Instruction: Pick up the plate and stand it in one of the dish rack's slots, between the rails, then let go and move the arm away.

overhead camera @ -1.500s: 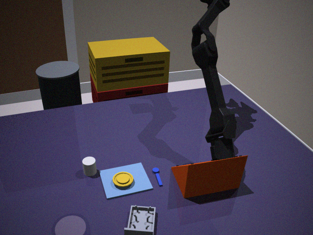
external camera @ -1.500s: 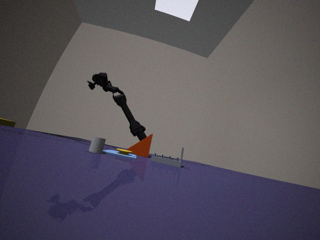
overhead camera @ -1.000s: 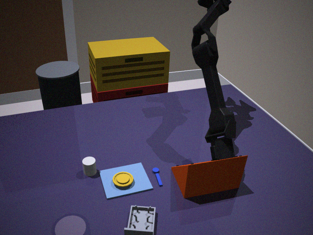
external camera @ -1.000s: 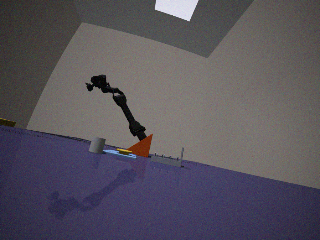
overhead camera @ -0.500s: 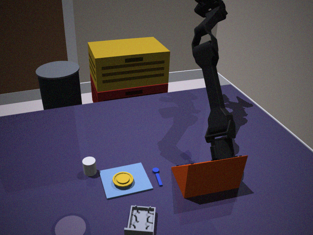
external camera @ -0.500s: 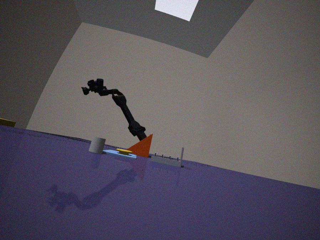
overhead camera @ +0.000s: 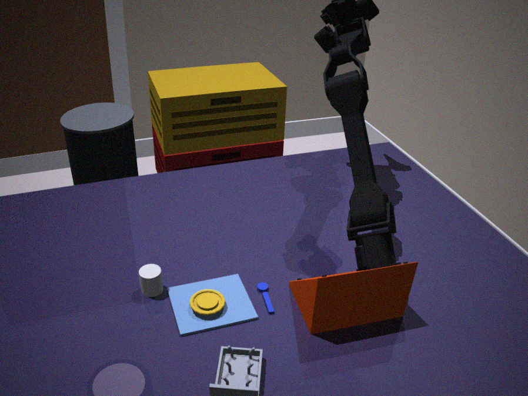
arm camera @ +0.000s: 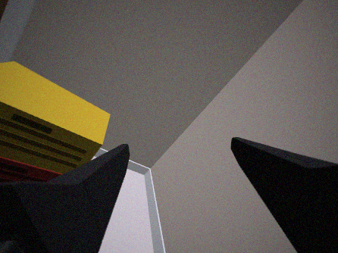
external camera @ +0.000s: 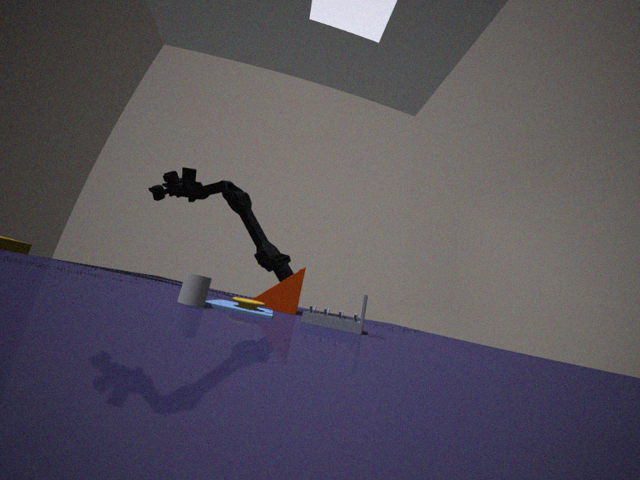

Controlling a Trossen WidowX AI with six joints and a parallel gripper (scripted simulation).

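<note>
My gripper tip is 620 mm short of the white cup, 560 mm to the right of it and 380 mm above it. From my gripper tip the other things lie so: grey dish rack (510 mm ahead, 830 mm to the left, 380 mm below); yellow plate (520 mm ahead, 640 mm to the left, 390 mm below); blue spoon (410 mm ahead, 640 mm to the left, 400 mm below).
</note>
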